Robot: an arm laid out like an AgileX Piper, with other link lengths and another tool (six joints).
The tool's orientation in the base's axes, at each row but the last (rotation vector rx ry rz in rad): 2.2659, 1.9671, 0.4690; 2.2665, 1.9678, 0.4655; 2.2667, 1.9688, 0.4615; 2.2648, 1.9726, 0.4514; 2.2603, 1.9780, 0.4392; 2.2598, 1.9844, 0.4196; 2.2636, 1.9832, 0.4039; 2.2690, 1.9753, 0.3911; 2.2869, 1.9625, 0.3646; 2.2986, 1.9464, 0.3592; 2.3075, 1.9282, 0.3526; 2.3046, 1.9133, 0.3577
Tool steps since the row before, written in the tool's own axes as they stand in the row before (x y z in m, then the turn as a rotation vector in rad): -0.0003, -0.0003, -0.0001, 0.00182, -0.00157, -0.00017; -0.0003, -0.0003, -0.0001, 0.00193, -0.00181, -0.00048; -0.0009, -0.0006, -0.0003, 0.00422, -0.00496, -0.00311; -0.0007, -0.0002, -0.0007, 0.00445, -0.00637, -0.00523; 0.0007, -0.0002, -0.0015, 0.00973, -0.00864, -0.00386; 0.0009, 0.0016, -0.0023, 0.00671, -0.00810, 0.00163; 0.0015, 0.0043, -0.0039, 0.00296, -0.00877, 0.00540; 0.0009, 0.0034, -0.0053, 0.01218, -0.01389, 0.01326; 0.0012, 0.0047, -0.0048, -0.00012, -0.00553, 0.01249; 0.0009, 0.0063, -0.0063, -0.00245, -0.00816, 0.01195; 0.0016, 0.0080, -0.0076, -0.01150, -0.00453, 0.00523; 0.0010, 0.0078, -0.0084, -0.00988, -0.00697, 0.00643
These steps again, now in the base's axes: -0.0003, -0.0003, 0.0000, -0.00133, 0.00201, 0.00002; -0.0003, -0.0003, 0.0000, -0.00163, 0.00212, 0.00027; -0.0008, -0.0008, 0.0000, -0.00513, 0.00454, 0.00226; -0.0005, -0.0007, 0.0005, -0.00706, 0.00474, 0.00393; -0.0005, 0.0006, 0.0015, -0.00824, 0.01042, 0.00279; 0.0010, 0.0004, 0.0027, -0.00655, 0.00793, -0.00273; 0.0032, 0.0005, 0.0050, -0.00662, 0.00469, -0.00700; 0.0020, -0.0001, 0.0060, -0.00834, 0.01522, -0.01470; 0.0035, 0.0001, 0.0059, -0.00221, 0.00171, -0.01337; 0.0046, -0.0006, 0.0077, -0.00521, -0.00016, -0.01372; 0.0060, -0.0004, 0.0094, -0.00491, -0.01012, -0.00732; 0.0054, -0.0010, 0.0101, -0.00664, -0.00800, -0.00891
